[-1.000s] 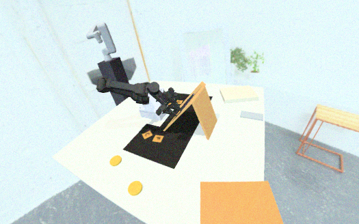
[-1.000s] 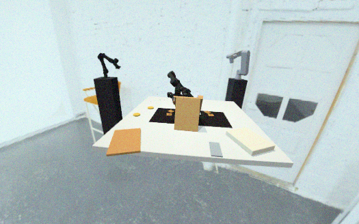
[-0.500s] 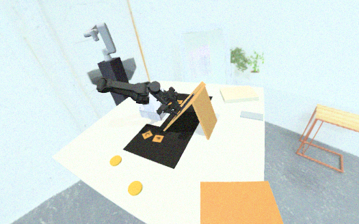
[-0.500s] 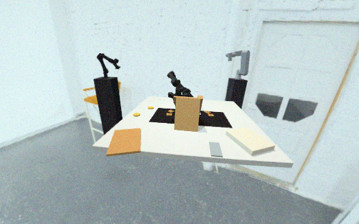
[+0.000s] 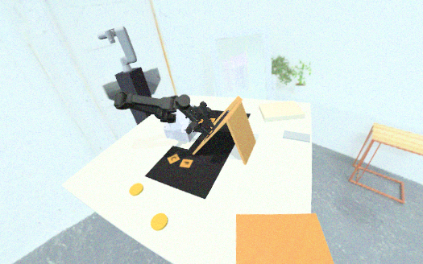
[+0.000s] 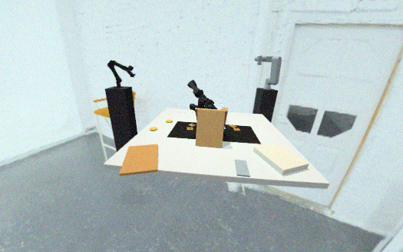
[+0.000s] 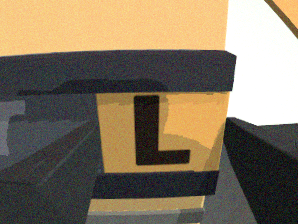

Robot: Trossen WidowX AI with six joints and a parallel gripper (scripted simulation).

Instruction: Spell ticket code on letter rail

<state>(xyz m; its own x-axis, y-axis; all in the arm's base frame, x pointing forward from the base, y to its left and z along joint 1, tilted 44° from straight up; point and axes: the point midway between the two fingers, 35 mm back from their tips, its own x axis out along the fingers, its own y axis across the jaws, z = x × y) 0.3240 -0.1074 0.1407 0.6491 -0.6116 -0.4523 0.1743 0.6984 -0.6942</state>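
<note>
Right now my gripper tip is 13 cm to the right of the white ticket, 8 cm above it and 4 cm past it. From my gripper tip the other things lie so: black mat 18 cm below, 15 cm to the left, 14 cm behind; then letter tile right at my gripper tip; then grey card 44 cm ahead, 23 cm to the left, 18 cm below.
</note>
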